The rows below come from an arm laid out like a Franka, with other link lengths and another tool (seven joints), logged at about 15 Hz.
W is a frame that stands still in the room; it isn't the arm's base.
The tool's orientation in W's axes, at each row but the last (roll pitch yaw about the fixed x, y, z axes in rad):
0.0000, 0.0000, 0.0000
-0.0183, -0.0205, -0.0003
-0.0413, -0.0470, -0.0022
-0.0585, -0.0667, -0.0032
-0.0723, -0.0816, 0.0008
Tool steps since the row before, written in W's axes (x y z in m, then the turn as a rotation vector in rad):
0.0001, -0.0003, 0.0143, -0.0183, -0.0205, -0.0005
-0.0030, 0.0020, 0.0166, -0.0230, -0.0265, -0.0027
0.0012, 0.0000, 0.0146, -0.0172, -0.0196, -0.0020
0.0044, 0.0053, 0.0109, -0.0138, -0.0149, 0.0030
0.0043, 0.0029, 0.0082, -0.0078, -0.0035, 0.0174
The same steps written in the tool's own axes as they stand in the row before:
0.0001, -0.0003, 0.0143, -0.0183, -0.0205, -0.0005
-0.0027, 0.0017, 0.0167, -0.0230, -0.0265, -0.0027
0.0019, -0.0006, 0.0145, -0.0172, -0.0196, -0.0020
0.0051, 0.0047, 0.0109, -0.0135, -0.0151, 0.0030
0.0050, 0.0023, 0.0080, -0.0064, -0.0048, 0.0177

